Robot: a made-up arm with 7 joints. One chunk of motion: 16 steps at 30 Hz.
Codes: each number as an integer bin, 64 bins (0 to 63) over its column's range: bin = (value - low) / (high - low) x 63, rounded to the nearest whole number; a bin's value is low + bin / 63 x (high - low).
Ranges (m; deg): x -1.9..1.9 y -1.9..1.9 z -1.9..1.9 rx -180..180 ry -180..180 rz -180..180
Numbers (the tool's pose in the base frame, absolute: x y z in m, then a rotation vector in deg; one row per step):
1: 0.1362 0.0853 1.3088 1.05 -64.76 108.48
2: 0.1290 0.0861 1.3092 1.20 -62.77 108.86
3: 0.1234 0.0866 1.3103 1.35 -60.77 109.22
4: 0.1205 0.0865 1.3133 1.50 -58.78 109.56
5: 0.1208 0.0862 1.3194 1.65 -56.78 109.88
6: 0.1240 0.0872 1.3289 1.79 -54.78 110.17
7: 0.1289 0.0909 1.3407 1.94 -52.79 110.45
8: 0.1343 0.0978 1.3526 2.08 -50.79 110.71
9: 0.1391 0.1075 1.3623 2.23 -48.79 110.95
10: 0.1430 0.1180 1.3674 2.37 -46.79 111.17
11: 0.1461 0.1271 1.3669 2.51 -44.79 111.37
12: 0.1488 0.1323 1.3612 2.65 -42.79 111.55
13: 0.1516 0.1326 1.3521 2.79 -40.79 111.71
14: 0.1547 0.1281 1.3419 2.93 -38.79 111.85
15: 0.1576 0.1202 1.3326 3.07 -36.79 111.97
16: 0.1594 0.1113 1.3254 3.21 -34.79 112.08
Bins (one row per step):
1: 34 33 53 32 20 50
2: 34 33 53 32 21 51
3: 34 33 53 32 21 51
4: 33 33 53 32 21 51
5: 34 33 53 32 22 51
6: 34 33 54 32 22 51
7: 34 33 54 32 22 51
8: 34 33 54 32 23 51
9: 34 33 54 32 23 51
10: 34 33 54 32 23 51
11: 34 34 54 32 24 51
12: 34 34 54 32 24 51
13: 34 34 54 32 24 51
14: 34 34 54 32 25 51
15: 34 33 54 32 25 51
16: 34 33 53 32 25 51

